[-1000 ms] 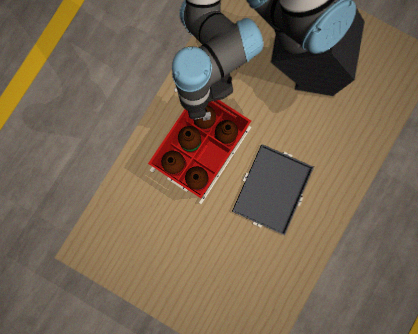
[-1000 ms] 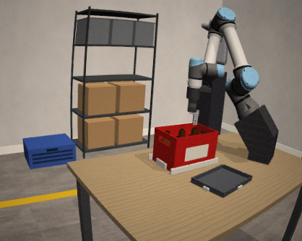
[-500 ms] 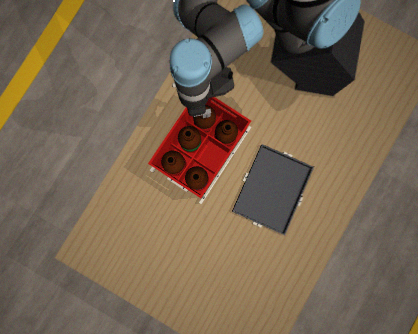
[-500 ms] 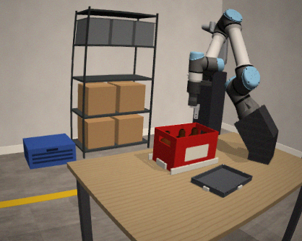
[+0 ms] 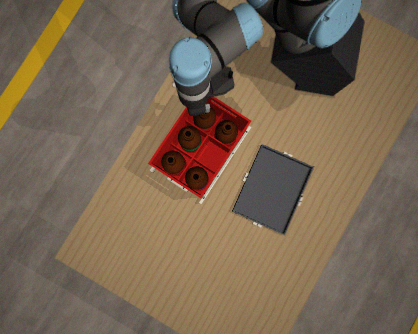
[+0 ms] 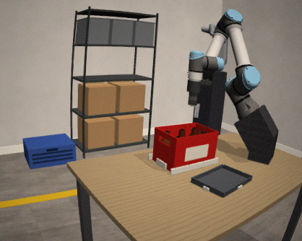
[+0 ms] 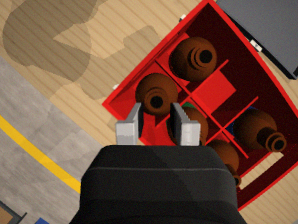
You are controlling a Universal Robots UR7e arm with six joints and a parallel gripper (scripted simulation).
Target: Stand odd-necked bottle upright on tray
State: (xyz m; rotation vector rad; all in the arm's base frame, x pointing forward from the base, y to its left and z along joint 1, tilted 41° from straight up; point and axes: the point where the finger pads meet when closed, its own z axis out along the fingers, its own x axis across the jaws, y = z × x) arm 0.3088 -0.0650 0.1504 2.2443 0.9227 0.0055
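Right now my hand is 16 cm above the red crate, 9 cm short of it and 3 cm to the right of it. Round my hand: dark grey tray (31 cm to the left, 23 cm below, 10 cm ahead).
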